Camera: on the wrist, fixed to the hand. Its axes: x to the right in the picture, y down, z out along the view.
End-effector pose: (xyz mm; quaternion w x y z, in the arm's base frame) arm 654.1 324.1 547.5 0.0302 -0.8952 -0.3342 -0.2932
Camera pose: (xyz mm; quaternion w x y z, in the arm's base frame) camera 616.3 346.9 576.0 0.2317 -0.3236 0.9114 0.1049
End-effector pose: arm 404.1 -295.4 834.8 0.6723 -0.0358 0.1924 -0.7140
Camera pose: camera 357.2 -292.0 811.4 0.6994 0.1098 -0.0035 0.7062
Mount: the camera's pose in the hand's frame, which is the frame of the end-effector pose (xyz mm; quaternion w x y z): 5.9 -36.9 -36.9 0.0386 0.0345 0.0838 -0.9951
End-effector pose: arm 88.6 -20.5 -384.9 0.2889 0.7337 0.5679 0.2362
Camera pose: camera 39.4 -2.1 -383.7 0.1733 -0.5466 0.7844 -0.2365
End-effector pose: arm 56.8 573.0 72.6 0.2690 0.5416 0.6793 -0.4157
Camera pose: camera 22.9 605.1 96.7 0.4789 0.6110 -0.5734 0.2618
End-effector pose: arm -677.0 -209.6 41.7 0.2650 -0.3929 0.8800 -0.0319
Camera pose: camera -673.5 -244.8 80.5 0.0817 0.8791 0.3359 0.3282
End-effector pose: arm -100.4 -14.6 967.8 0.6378 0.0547 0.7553 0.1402
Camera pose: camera -134.0 -53.5 957.2 0.0990 -0.7393 0.1419 -0.6508
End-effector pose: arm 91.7 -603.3 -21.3 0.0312 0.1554 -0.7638 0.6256
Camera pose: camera 90.9 -575.1 23.0 0.6824 0.7148 0.1494 0.0325
